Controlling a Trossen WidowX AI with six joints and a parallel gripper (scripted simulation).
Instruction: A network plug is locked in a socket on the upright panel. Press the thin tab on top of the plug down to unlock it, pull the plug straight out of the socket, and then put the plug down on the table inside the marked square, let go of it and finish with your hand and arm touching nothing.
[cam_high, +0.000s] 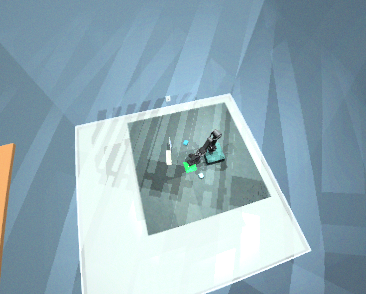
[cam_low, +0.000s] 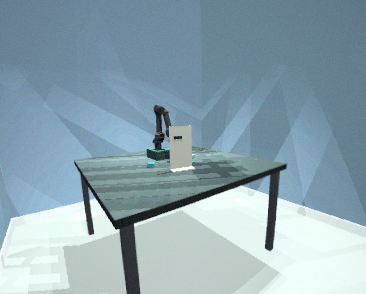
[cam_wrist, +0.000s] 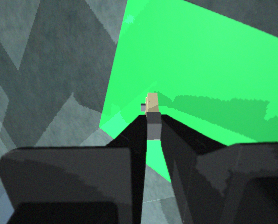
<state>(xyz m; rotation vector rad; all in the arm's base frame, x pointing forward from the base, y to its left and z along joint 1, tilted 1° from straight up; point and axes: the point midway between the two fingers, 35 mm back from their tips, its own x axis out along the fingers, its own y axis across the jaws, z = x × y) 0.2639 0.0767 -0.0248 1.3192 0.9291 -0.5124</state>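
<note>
Right now my gripper tip is 10 mm short of the pale yellow network plug. Also, from my gripper tip: upright panel: 180 mm to the right, 160 mm ahead, 120 mm above; green marked square: 20 mm below, 10 mm behind.
</note>
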